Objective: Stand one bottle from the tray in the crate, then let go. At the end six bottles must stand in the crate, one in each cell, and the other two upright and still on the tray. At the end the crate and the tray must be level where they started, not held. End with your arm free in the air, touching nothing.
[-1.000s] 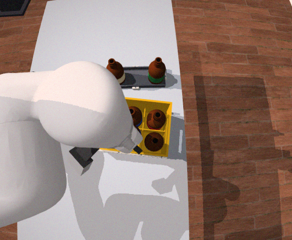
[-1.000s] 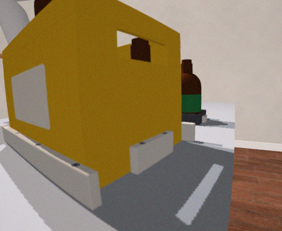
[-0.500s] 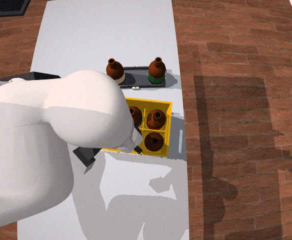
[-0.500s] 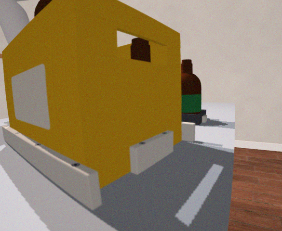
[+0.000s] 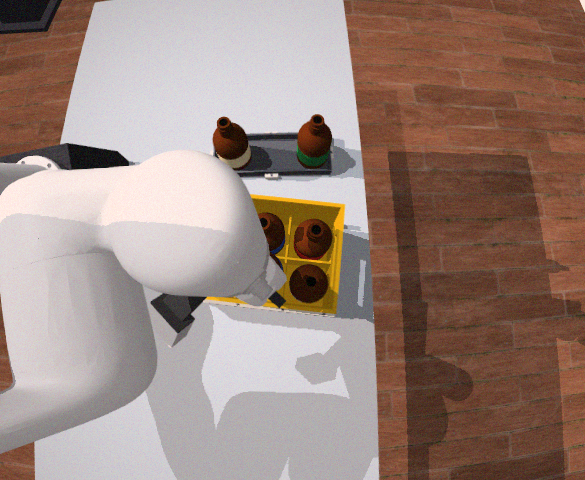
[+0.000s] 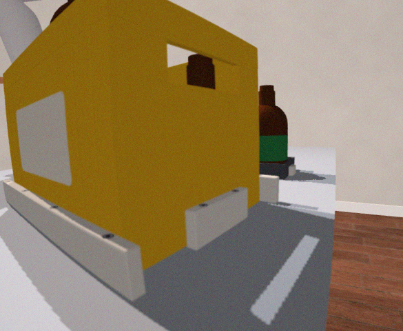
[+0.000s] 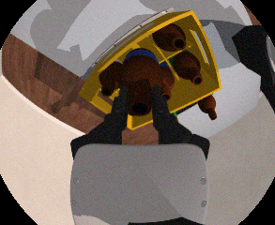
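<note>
The crate is 180 mm below my hand and 40 mm to the left of it. Round my hand: cream-labelled bottle (280 mm to the left, 180 mm below, 100 mm behind); then green-label bottle (310 mm to the left, 180 mm below, 80 mm ahead); then dark tray (300 mm to the left, 250 mm below, 20 mm behind).
</note>
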